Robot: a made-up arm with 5 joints.
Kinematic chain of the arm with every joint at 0, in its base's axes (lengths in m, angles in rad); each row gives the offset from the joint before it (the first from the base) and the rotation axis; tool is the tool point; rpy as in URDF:
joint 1: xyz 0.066 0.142 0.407 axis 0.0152 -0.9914 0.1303
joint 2: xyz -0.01 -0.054 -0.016 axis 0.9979 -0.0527 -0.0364
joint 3: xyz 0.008 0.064 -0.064 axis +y
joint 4: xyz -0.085 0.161 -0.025 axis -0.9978 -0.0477 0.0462
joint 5: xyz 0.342 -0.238 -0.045 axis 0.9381 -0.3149 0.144
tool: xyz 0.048 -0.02 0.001 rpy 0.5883 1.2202 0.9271
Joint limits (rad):
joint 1: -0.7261..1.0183
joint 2: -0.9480..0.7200
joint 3: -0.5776..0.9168
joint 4: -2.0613..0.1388
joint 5: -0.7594..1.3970
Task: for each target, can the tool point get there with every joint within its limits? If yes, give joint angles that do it. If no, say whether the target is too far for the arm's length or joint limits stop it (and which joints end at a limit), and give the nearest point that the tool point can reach.
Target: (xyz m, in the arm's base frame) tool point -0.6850 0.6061 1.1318
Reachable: no: too far | nearest point 0.1052 0.4877 0.7985 | short by 0.866 m
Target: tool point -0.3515 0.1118 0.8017
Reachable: no: joint limits stop it (at a limit: joint 1, joint 3, joint 4, joint 5) | nearest point 0.1580 0.1064 0.6732 | short by 0.525 m
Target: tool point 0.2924 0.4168 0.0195
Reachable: yes | joints 0.2726 0.1817 0.4279 -1.4789 -0.5409
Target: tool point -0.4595 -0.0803 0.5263
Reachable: no: joint limits stop it (at a limit: joint 1, joint 2, joint 3, joint 5) | nearest point -0.3158 -0.1838 0.1679 | short by 0.400 m
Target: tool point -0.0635 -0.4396 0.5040
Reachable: no: joint limits stop it (at a limit: joint 1, joint 2, joint 3, joint 5) | nearest point -0.0994 -0.2378 0.2139 | short by 0.355 m
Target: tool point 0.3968 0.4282 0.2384
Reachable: yes | joints 0.5121 0.4855 0.2282 -1.1091 0.5881
